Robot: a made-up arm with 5 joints.
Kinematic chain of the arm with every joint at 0, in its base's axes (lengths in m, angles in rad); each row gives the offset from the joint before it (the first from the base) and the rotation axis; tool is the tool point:
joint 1: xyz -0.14 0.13 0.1 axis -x
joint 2: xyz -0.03 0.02 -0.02 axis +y
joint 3: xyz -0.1 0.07 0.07 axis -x
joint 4: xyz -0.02 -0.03 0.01 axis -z
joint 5: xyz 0.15 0 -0.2 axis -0.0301 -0.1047 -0.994
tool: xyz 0 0.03 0.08
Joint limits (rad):
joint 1: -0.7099..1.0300
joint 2: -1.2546..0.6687
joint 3: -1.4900..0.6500
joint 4: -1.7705..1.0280
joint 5: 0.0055..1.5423
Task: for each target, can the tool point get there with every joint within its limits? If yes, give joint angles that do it. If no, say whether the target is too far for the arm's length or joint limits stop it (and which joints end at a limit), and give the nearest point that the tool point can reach.
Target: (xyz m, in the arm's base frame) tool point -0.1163 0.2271 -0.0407
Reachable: yes | joints 0.8044 -0.2779 -1.1448 0.2539 1.0186
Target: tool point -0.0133 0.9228 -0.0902
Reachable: no: too far | nearest point -0.1717 0.4396 0.0374 | short by 0.524 m
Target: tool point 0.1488 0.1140 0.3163
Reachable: no: joint limits stop it (at a limit: joint 1, joint 2, joint 3, joint 5) | nearest point -0.0753 0.2101 0.3244 | short by 0.244 m
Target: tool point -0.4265 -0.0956 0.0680
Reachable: no: joint limits stop it (at a limit: joint 2, joint 3, joint 4, joint 5) | nearest point -0.2599 0.0171 0.0840 | short by 0.202 m
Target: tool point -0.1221 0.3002 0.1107
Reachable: yes | joints -0.0959 -0.3736 -0.7945 -0.0949 1.2746
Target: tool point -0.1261 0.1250 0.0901
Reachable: yes | joints -0.4737 -0.5605 0.3363 0.3667 0.8216
